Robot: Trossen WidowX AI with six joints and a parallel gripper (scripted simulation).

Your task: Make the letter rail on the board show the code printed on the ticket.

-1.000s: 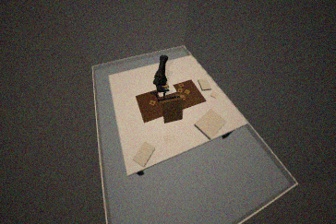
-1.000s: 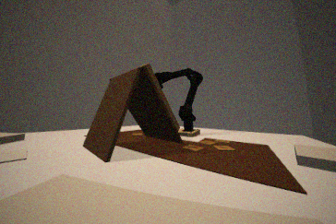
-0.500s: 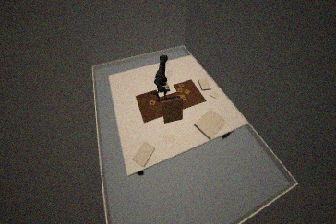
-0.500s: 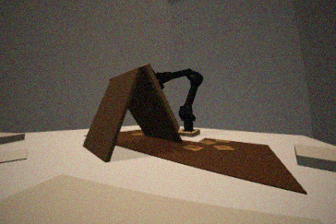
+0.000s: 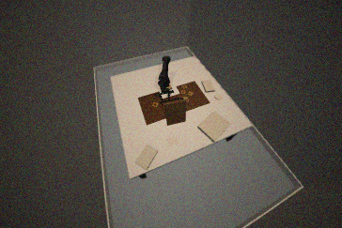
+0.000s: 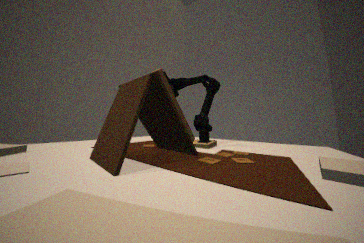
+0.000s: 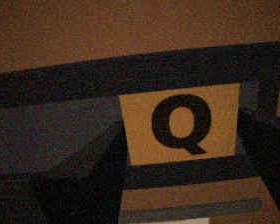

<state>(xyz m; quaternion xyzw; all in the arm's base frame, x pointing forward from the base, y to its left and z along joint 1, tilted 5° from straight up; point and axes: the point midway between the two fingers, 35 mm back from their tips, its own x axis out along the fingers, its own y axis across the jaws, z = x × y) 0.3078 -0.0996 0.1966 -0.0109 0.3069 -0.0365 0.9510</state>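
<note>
Now: gripper tip 6 cm past the white ticket, 3 cm to the right of it and 8 cm above it. The rest, counted from my gripper tip: pale slip 35 cm ahead, 5 cm to the right, 17 cm below; brown mat 14 cm behind, 12 cm to the left, 17 cm below.
</note>
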